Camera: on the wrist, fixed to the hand. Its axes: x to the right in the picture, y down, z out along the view.
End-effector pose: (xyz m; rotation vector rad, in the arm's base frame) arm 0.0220 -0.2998 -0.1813 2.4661 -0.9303 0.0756
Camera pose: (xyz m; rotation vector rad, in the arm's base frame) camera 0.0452 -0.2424 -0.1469 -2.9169 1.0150 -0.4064
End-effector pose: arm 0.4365 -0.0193 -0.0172 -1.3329 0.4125 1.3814
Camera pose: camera 0.4930 -0.0616 -0.0118 -0.8680 0.7621 1.1493
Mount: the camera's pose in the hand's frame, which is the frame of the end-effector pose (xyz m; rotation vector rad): -0.0094 -0.0366 -0.0599 0.5704 0.0127 0.0165
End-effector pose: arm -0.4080 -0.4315 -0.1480 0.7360 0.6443 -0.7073
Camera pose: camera -0.4574 -0.4019 -0.1892 1.2690 0.4455 -0.8832
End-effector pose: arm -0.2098 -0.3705 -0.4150 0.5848 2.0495 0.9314
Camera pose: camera -0.2560 -0.4242 -0.4142 0.8921 2.3277 0.3433
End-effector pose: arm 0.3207 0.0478 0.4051 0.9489 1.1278 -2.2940
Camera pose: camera 0.3282 0.1182 0.4048 1.1582 0.4574 -2.6513
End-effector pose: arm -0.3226 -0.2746 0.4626 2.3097 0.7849 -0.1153
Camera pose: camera -0.3587 -0.2199 0.4896 2.8512 0.8154 -0.3570
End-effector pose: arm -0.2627 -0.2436 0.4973 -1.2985 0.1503 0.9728
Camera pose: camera -0.2192 -0.2978 0.5108 -0.7789 0.4169 0.8522
